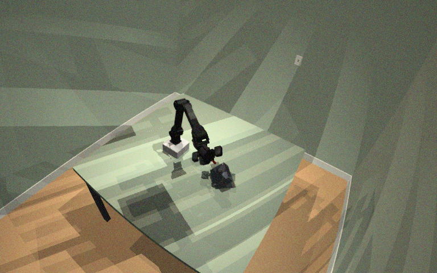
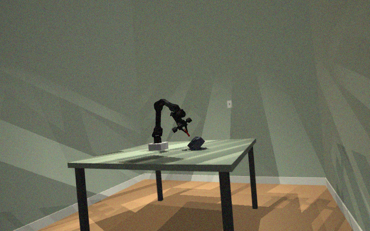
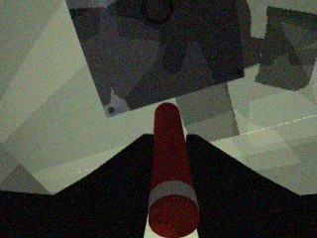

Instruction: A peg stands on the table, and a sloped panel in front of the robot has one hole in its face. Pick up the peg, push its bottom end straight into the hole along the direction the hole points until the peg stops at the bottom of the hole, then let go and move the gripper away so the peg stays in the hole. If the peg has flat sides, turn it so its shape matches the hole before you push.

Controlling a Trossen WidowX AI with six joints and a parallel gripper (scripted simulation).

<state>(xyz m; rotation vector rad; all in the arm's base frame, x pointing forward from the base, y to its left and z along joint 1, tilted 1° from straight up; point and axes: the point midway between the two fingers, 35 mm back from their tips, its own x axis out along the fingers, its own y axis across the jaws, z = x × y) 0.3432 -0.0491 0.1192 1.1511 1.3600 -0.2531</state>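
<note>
My gripper tip is now 70 mm short of the grey sloped panel, 10 mm to the right of it and 100 mm above it. Round my gripper tip: red peg (10 mm behind, 10 mm to the right, 10 mm above).
</note>
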